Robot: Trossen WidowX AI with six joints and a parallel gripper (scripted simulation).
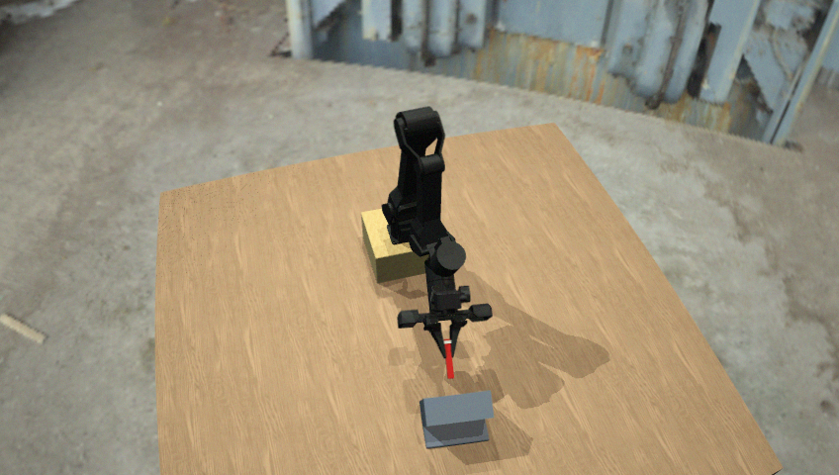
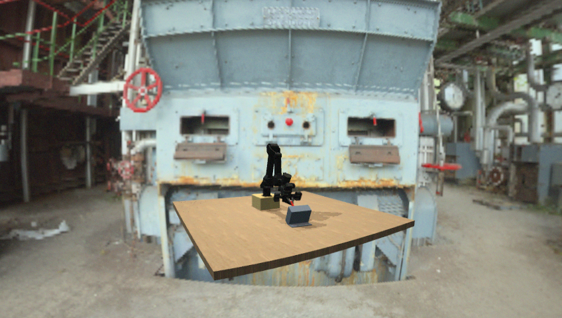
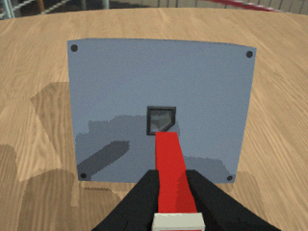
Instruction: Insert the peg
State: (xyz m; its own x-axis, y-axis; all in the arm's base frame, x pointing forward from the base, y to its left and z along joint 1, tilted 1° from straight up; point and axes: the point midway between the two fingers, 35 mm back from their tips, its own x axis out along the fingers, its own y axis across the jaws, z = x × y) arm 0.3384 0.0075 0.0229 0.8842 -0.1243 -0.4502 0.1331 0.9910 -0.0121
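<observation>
My gripper tip is 9 cm short of the sloped panel, 1 cm to the left of it and 5 cm above it. From my gripper tip the other things lie so: red square peg (1 cm behind, 1 cm above).
</observation>
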